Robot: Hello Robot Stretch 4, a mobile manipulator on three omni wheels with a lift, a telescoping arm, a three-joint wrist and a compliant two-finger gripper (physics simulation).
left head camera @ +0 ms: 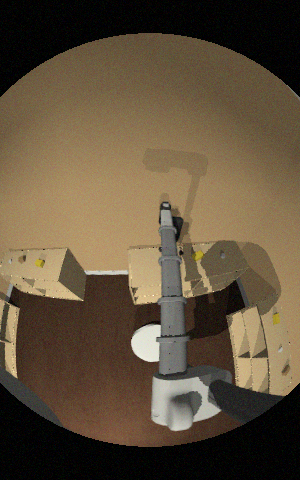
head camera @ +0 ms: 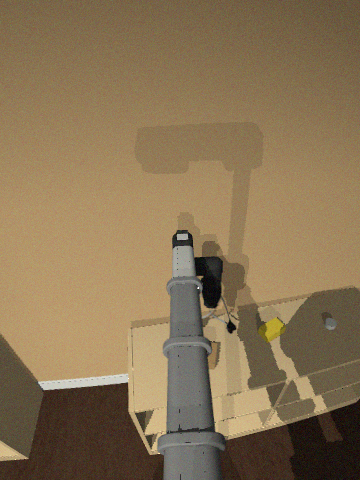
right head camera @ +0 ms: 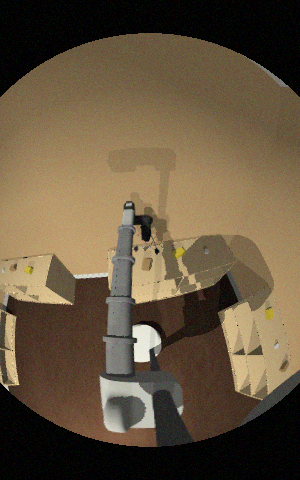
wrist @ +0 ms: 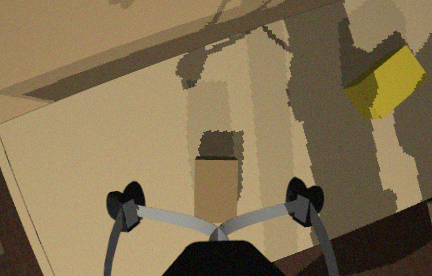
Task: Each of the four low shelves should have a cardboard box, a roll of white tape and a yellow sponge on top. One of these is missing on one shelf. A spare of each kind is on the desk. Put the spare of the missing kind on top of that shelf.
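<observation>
My gripper is open, its fingers wide apart above the middle low shelf. A cardboard box rests on that shelf top, below the gripper and not held. A yellow sponge lies to its right, then a white tape roll in shadow. The arm hides the box in the left head view. The desk does not show.
The right shelf bears a sponge, tape and box. The left shelf bears a sponge, box and tape. Part of another shelf shows at far left.
</observation>
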